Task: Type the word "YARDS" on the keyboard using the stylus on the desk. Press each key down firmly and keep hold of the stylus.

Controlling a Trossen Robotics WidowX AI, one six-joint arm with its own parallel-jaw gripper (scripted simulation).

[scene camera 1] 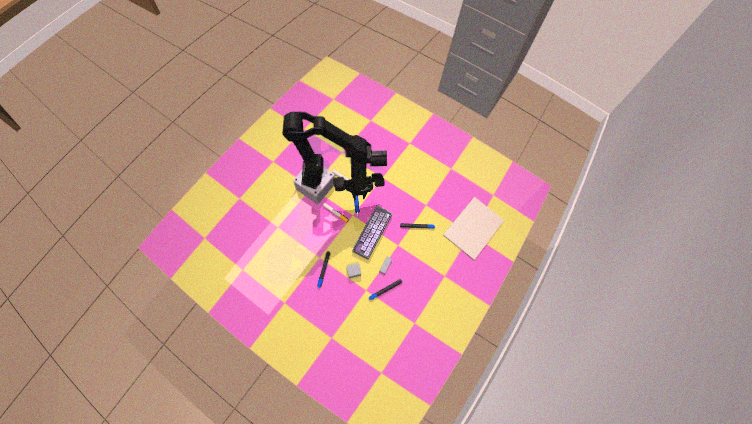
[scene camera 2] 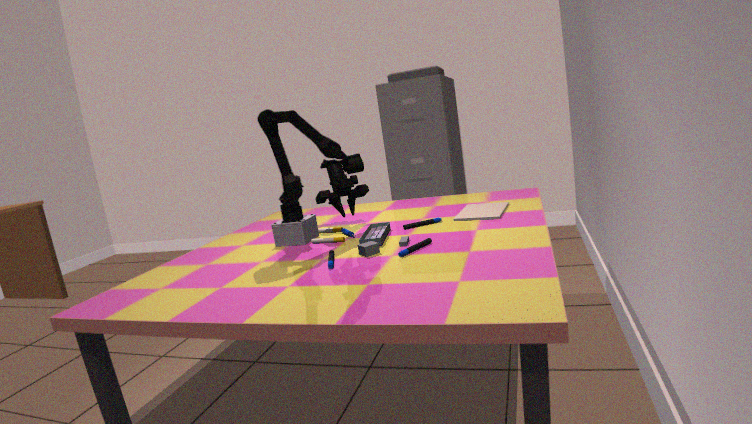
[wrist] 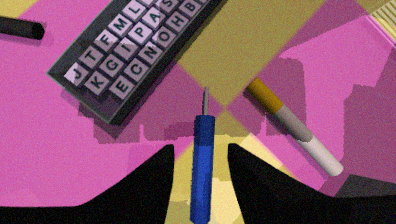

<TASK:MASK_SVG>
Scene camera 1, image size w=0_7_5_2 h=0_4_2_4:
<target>my gripper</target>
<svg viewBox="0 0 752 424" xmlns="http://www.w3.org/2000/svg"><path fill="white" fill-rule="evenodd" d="M385 180L381 172L372 173L372 177L367 176L366 165L364 169L360 170L351 167L351 179L344 180L344 177L334 177L333 183L335 191L344 191L346 189L346 191L351 192L356 201L355 195L363 195L364 200L367 193L373 190L373 182L375 182L376 187L381 187L385 185Z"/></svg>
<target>beige pad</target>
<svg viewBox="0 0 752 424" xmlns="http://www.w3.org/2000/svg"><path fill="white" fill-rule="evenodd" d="M476 197L469 202L464 211L443 234L445 238L457 245L473 260L504 222L501 217Z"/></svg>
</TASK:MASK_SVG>
